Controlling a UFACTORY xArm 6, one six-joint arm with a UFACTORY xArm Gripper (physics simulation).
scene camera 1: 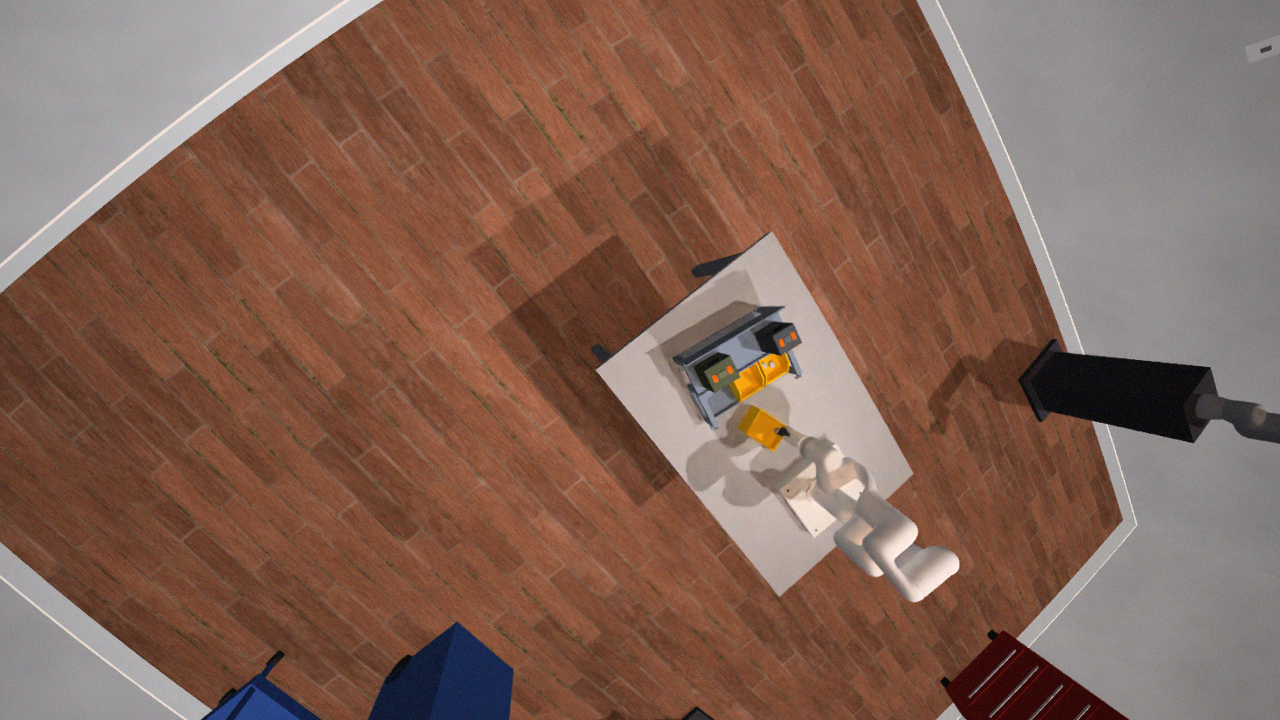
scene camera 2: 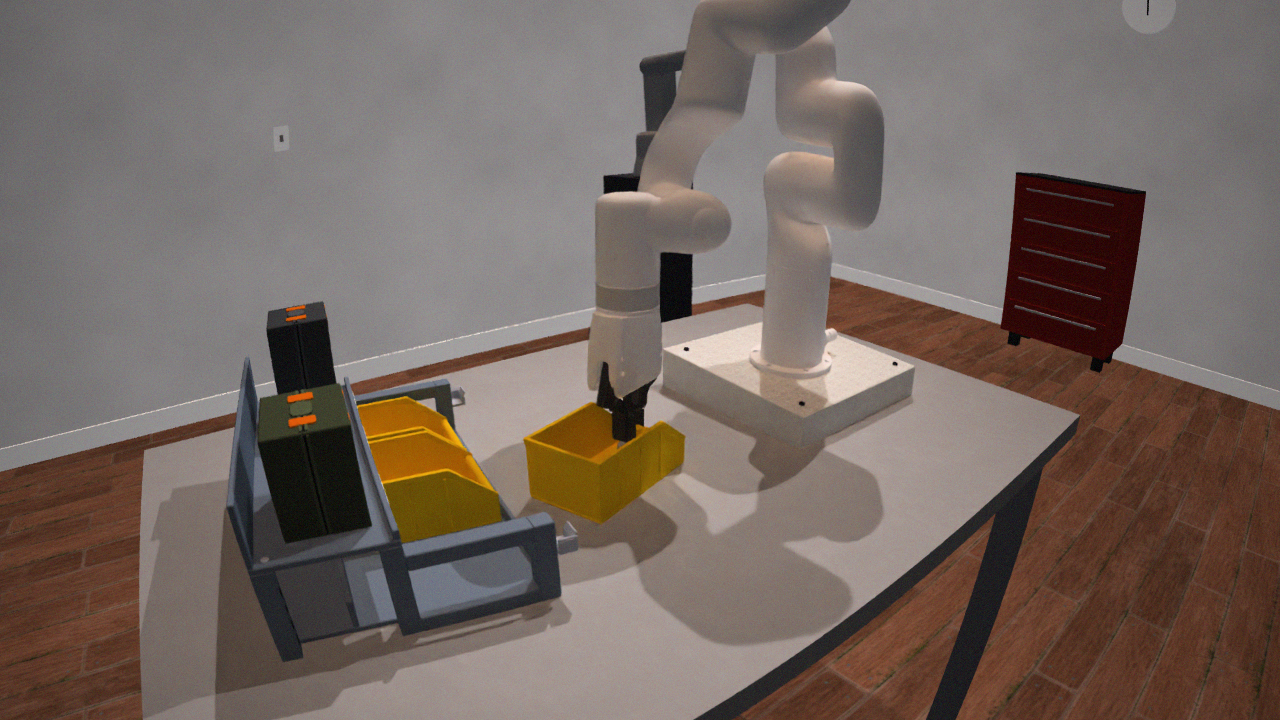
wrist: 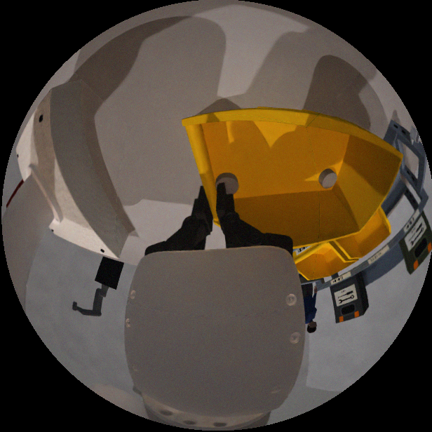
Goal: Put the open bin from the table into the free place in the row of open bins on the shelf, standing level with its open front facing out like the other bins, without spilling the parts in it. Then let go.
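Frame: origin at the arm's base, x back, y right, z up, level; millimetres.
Where they show: gripper, fingertip midpoint: (scene camera 1: 781,431) (scene camera 2: 628,438); arm's base at its link origin: (scene camera 1: 820,490) (scene camera 2: 790,362).
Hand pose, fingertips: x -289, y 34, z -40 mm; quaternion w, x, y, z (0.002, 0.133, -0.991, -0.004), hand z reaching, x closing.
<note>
Each offset is from my fingertips to the top centre of the thing. "pt": to the spot under its first point. Level surfaces: height alone.
The open yellow bin {pt dz -11, dx -78, dy -51 mm} (scene camera 1: 759,426) (scene camera 2: 568,479) (wrist: 280,170) is upright and looks level, its low open front toward the arm's base. Whether it touches the table is unclear. Round grey shapes show inside it in the wrist view. My gripper (scene camera 1: 782,432) (scene camera 2: 628,433) (wrist: 215,194) is shut on the bin's front edge, one finger inside and one outside. The blue-grey shelf (scene camera 1: 729,336) (scene camera 2: 483,539) holds a near yellow bin {pt dz -4, dx -244, dy +5 mm} (scene camera 1: 745,385) (scene camera 2: 447,505) and a far yellow bin {pt dz -5, dx -209, dy +134 mm} (scene camera 1: 775,368) (scene camera 2: 402,415) side by side. The row's free place is at the near end in scene camera 2.
A green case {dz +185, dx -418, dy -75 mm} (scene camera 1: 716,371) (scene camera 2: 313,465) and a black case {dz +210, dx -363, dy +150 mm} (scene camera 1: 776,337) (scene camera 2: 299,349) stand on the shelf's upper level behind the row. A small hook {pt dz +54, dx -238, dy -200 mm} (scene camera 2: 568,538) juts from the shelf's near side. The arm's base plate (scene camera 2: 787,380) is on the table {dz -14 mm} (scene camera 2: 966,402).
</note>
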